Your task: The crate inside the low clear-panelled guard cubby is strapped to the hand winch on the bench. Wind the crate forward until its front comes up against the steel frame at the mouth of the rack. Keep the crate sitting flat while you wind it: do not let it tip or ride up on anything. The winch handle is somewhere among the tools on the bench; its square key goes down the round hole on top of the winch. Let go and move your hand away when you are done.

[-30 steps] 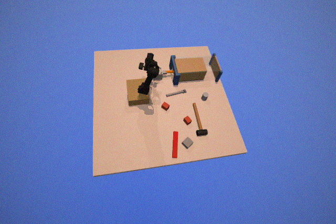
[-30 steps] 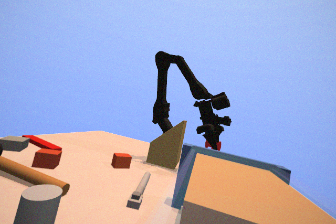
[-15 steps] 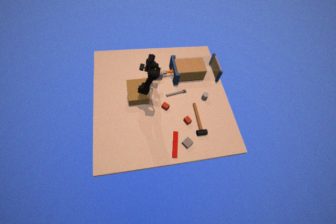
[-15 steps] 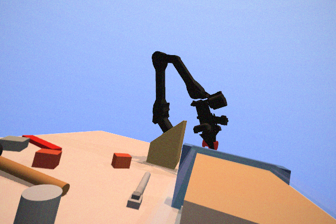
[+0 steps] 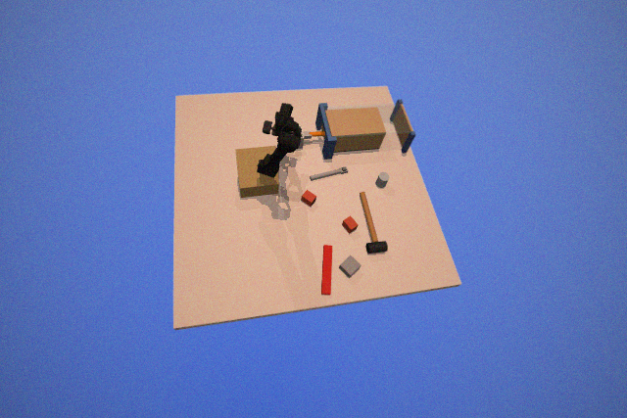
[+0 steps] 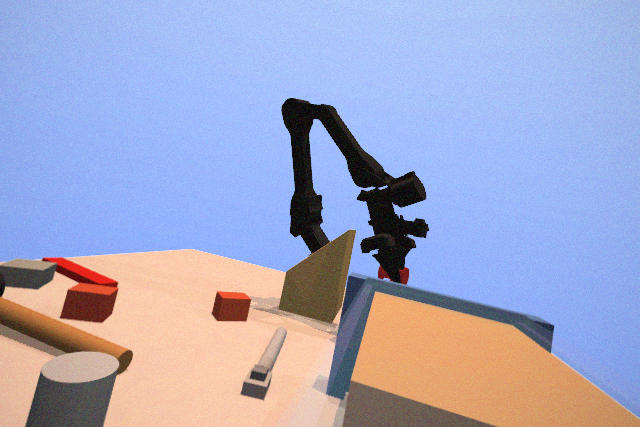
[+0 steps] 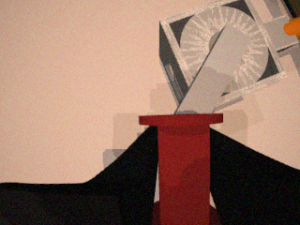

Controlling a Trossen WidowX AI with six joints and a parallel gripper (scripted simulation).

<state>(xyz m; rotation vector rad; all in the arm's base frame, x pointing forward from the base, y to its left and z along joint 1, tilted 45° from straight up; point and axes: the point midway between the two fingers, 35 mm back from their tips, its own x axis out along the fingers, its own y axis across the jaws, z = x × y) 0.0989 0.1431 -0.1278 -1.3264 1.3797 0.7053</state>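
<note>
Right now the winch handle is 30 mm below my gripper tip, 20 mm ahead of it and 10 mm to the left of it. Round my gripper tip: grey winch: 100 mm below, 60 mm ahead, 40 mm to the left; blue steel frame: 230 mm ahead, 50 mm to the left, 30 mm below; red knob: 20 mm to the right, 10 mm behind.
</note>
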